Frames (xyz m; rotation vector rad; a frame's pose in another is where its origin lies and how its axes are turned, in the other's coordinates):
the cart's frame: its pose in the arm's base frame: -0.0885 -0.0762 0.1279 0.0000 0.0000 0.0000
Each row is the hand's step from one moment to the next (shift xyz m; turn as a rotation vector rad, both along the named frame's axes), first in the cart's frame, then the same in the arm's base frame.
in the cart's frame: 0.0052 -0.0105 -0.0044 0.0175 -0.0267 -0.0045
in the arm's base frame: 0.0052 -0.0105 -0.0044 0.0175 -0.0267 -0.0045
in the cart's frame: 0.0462 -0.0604 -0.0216 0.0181 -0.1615 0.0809
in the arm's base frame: 0.0462 -0.0604 -0.0216 0.0181 -0.1615 0.0809
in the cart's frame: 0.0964 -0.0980 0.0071 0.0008 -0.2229 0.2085
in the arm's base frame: 0.0964 -0.0980 0.0071 0.0008 -0.2229 0.2085
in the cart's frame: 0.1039 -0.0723 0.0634 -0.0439 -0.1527 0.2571
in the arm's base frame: 0.1039 -0.0723 0.0634 -0.0439 -0.1527 0.2571
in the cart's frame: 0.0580 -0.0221 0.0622 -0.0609 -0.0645 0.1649
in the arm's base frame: 0.0580 -0.0221 0.0622 -0.0609 -0.0645 0.1649
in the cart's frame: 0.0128 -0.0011 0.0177 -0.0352 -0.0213 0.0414
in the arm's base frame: 0.0128 -0.0011 0.0177 -0.0352 -0.0213 0.0414
